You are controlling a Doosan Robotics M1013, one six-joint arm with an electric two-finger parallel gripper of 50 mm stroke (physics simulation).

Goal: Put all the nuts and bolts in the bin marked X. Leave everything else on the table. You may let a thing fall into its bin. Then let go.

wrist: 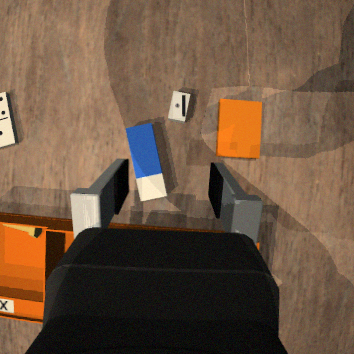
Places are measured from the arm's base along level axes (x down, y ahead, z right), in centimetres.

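Where they show: gripper, fingertip midpoint: [168, 177].
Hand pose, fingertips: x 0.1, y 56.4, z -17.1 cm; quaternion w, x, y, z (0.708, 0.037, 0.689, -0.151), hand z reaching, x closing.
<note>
Things, the pixels of their top centre, and the offset from my fingertips. "*": a spot on its surface instead.
- brass-coloured piece, top centre: [16, 227] dx +5.8, dy +7.2, dz +12.3 cm
- white eraser, top centre: [145, 161] dx +6.6, dy -0.8, dz +2.3 cm
- small whitish block with a black slot, top centre: [178, 105] dx +6.7, dy -6.2, dz +0.5 cm
- orange square block, top centre: [239, 127] dx +6.9, dy -5.4, dz -5.2 cm
- domino, surface spot: [4, 120] * dx +7.2, dy -1.9, dz +16.2 cm
The bin marked X [22, 265] is the orange compartment at the lower left, cut off by the view's edge and partly hidden by the gripper body. Its X label [5, 305] shows on the front. A brass-coloured piece [25, 230], apparently a bolt, lies inside by the back wall. My gripper [168, 177] is open and empty, above the table beside the bins. No nut or bolt shows on the visible part of the table.
A blue and white eraser [145, 155] lies partly between and ahead of the fingers. A small whitish block with a black slot [178, 106], perhaps a sharpener, lies beyond it. An orange square block [239, 128] lies to the right. A domino [4, 120] is at the left edge.
</note>
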